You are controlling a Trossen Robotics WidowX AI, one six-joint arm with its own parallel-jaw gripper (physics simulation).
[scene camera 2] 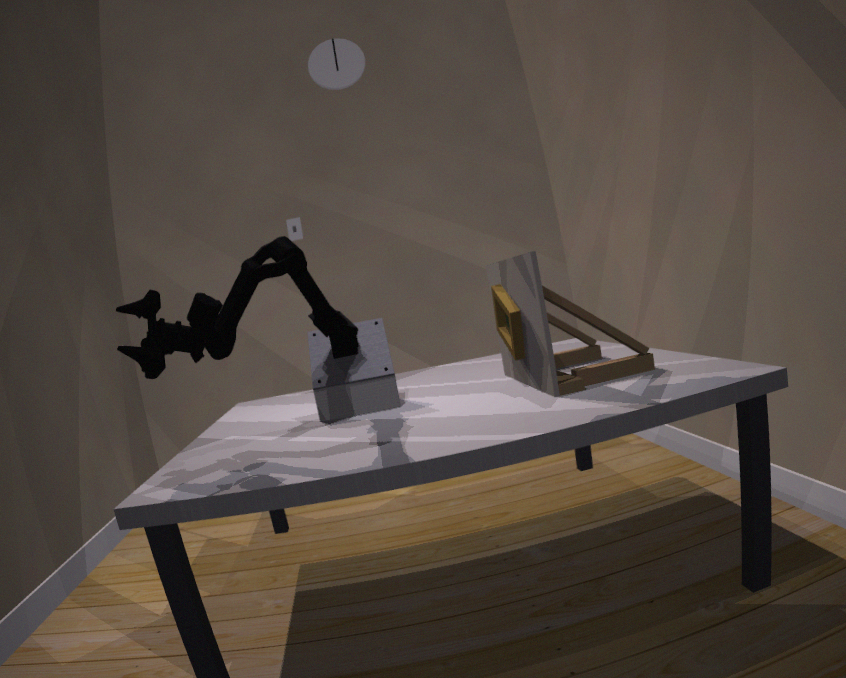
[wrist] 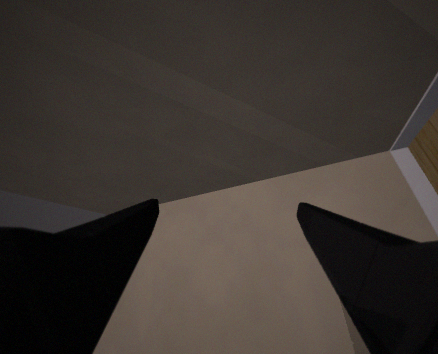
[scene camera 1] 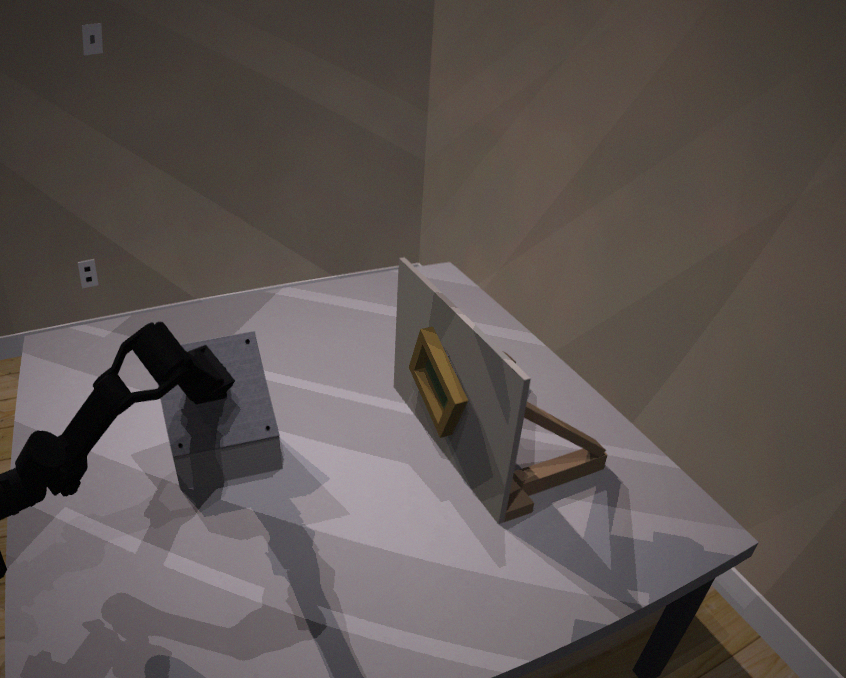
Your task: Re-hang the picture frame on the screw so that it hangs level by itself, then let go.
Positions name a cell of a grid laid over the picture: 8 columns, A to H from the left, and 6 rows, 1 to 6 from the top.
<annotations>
picture frame: scene camera 2 E3; scene camera 1 E4; not seen in the wrist view (out of frame)
</annotations>
